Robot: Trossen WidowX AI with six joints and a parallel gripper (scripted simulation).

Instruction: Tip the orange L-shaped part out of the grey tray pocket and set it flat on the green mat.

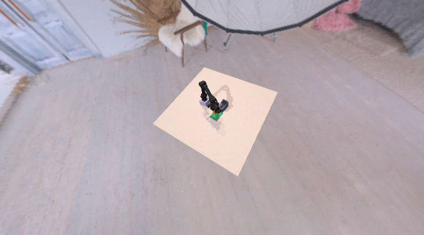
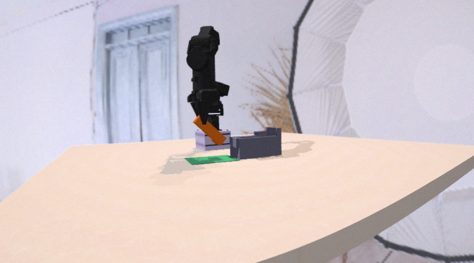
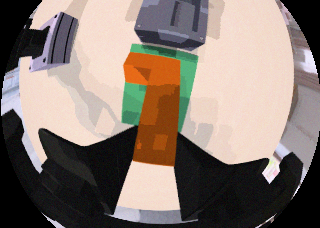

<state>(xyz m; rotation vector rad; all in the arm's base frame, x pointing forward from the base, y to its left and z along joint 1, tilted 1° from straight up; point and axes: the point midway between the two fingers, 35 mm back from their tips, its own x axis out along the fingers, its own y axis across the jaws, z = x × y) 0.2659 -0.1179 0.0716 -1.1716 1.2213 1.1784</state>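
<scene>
Right now the green mat is 130 mm below my gripper tip and 20 mm to the left of it. Round my gripper tip: orange L-shaped part 30 mm to the left, 30 mm below, 10 mm behind.
</scene>
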